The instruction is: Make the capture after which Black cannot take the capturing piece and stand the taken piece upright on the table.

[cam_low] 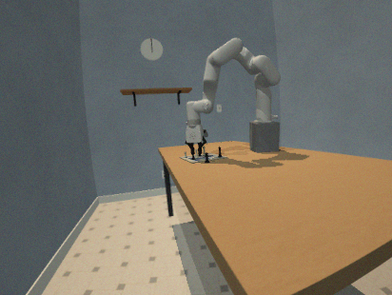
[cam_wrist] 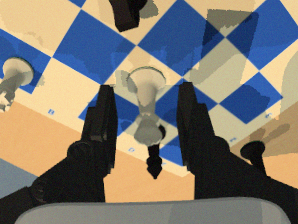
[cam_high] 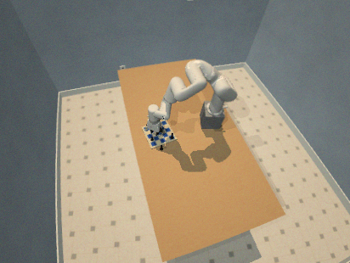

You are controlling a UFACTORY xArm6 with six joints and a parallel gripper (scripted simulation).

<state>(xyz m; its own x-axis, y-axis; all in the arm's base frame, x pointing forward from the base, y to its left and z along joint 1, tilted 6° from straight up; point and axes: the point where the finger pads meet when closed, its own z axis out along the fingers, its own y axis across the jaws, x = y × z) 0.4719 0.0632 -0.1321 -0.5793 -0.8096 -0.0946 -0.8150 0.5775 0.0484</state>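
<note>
Right now my hand is 10 mm above the white piece. From my hand the other things lie so: black piece (40 mm to the left, 30 mm ahead, 20 mm below); chessboard (40 mm below, 40 mm behind, 10 mm to the right).
</note>
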